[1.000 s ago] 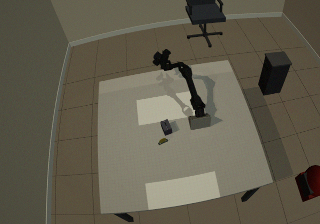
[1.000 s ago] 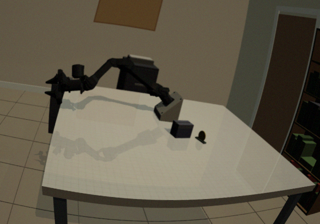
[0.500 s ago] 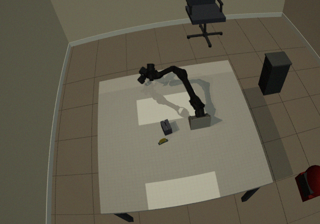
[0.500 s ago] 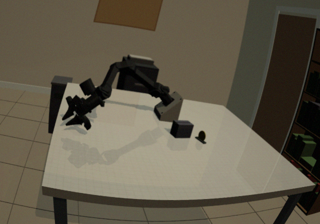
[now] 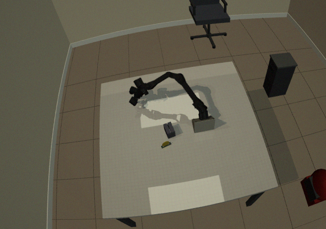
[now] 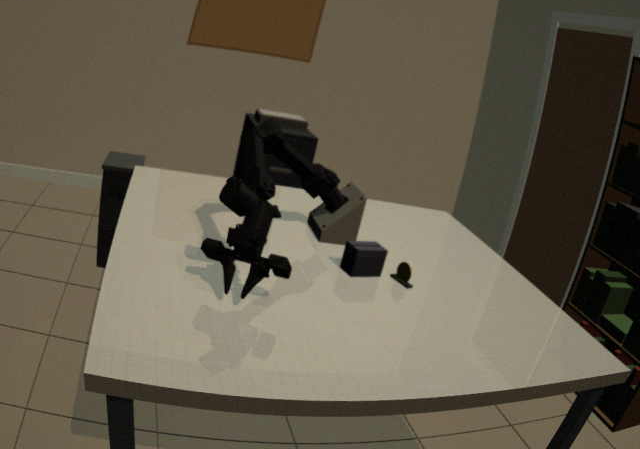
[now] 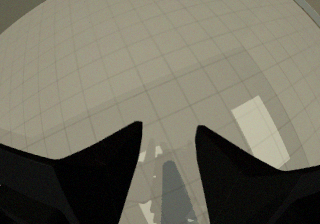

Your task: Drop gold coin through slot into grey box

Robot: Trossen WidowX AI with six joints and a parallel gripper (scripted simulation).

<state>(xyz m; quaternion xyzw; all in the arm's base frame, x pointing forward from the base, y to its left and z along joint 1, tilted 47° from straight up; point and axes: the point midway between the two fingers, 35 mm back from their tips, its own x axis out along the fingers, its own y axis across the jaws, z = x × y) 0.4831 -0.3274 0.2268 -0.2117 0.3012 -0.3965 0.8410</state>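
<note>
My gripper tip is now 49 cm to the right of the gold coin and 18 cm past it.
</note>
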